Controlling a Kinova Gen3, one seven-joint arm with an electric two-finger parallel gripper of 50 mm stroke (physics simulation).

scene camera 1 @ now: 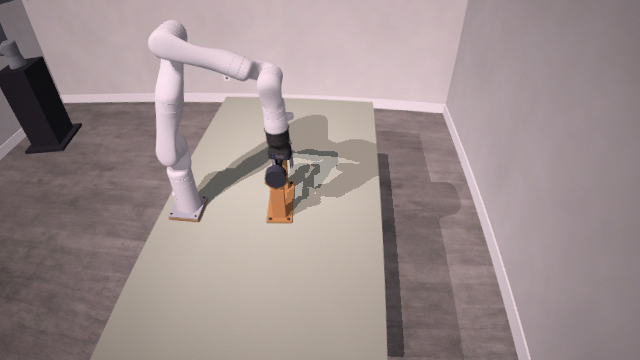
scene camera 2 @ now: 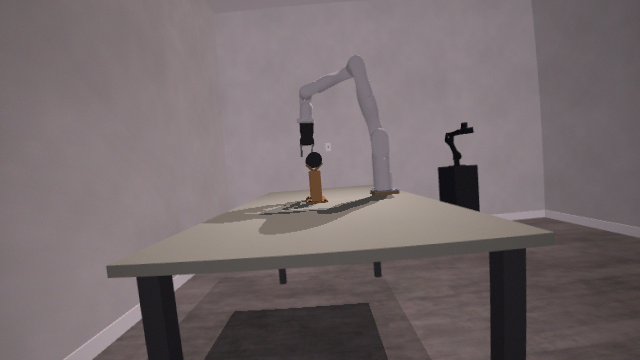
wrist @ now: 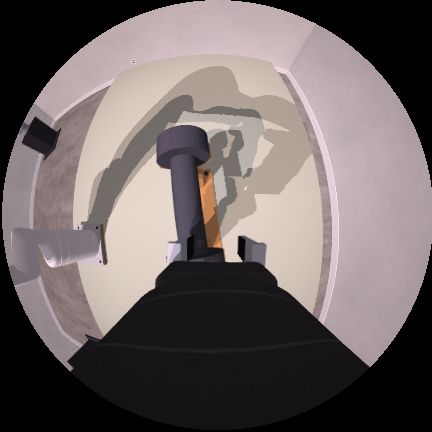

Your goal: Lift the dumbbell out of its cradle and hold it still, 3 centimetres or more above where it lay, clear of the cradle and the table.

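Places are measured from the arm's base along level axes (x ahead, y left, z up), in millimetres.
Pixels of known places: gripper, between the fingertips: (scene camera 1: 284,165) (scene camera 2: 306,156) (wrist: 215,244); arm's base, origin of its link: (scene camera 1: 190,205) (scene camera 2: 382,189) (wrist: 89,243).
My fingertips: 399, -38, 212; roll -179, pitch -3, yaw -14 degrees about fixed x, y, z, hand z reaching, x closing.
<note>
Ahead of a thing's pixels: the offset from my fingertips to its top centre, as dx, dy, dz. Level surfaces: height alone.
The dark dumbbell @(-24, +55, +13) (scene camera 1: 275,177) (scene camera 2: 314,160) (wrist: 186,195) rests on top of the upright orange cradle @(-24, +55, -42) (scene camera 1: 280,205) (scene camera 2: 315,186) (wrist: 210,210). In the wrist view its far head and handle show; the near head is partly hidden by the gripper. My gripper (scene camera 2: 307,151) (wrist: 215,244) is open and empty, pointing down. In scene camera 2 its fingertips are slightly above and left of the dumbbell's head. In the wrist view the left finger overlaps the dumbbell near its near head, and the right finger is off to the right of the dumbbell. In scene camera 1 the fingertips are mostly hidden behind the dumbbell.
The cradle stands on the long pale table @(dz -233) (scene camera 1: 240,300) (scene camera 2: 400,230). The arm's base plate (scene camera 1: 186,217) (scene camera 2: 384,192) (wrist: 104,244) is bolted to the table beside it. A black pedestal (scene camera 1: 37,105) (scene camera 2: 458,187) (wrist: 42,137) stands on the floor away from the table.
</note>
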